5 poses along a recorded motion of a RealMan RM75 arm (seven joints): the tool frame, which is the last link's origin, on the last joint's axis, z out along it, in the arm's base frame.
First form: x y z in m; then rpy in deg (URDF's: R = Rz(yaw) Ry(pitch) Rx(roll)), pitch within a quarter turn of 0, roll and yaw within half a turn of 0.
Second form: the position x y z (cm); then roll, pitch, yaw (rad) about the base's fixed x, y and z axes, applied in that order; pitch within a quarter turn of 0, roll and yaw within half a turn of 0. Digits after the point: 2 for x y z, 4 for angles.
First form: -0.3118 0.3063 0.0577 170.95 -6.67 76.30
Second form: -31.18 30.63 5.77 2.9836 -0.1164 1.3317
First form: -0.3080 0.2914 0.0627 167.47 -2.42 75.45
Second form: -30.80 29.14 6.27 2.9229 -0.0422 1.3169
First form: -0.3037 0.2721 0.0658 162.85 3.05 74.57
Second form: -30.37 27.21 6.58 2.8423 0.0532 1.3015
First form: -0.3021 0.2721 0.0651 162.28 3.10 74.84
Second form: -30.21 27.21 6.51 2.8323 0.0541 1.3062
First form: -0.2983 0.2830 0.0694 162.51 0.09 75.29
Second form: -29.83 28.30 6.94 2.8363 0.0016 1.3141
